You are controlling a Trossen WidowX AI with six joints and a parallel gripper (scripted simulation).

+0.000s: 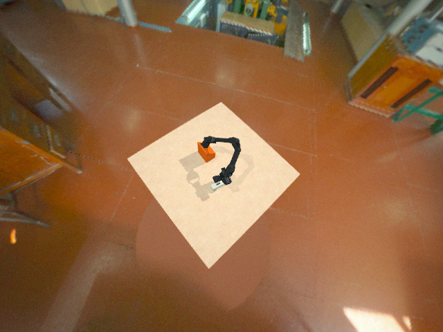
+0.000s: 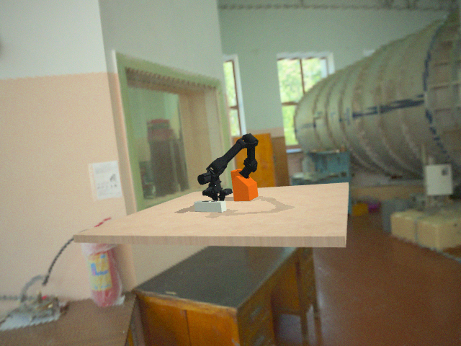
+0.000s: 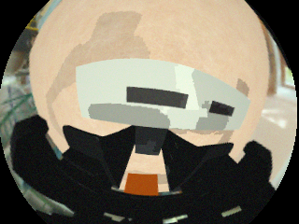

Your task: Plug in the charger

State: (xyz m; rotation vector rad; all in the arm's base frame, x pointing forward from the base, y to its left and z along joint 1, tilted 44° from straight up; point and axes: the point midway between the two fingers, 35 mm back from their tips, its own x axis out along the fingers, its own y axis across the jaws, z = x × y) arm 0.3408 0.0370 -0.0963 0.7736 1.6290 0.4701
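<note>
My gripper tip is now 2 cm short of the two-prong charger and 1 cm below it.
</note>
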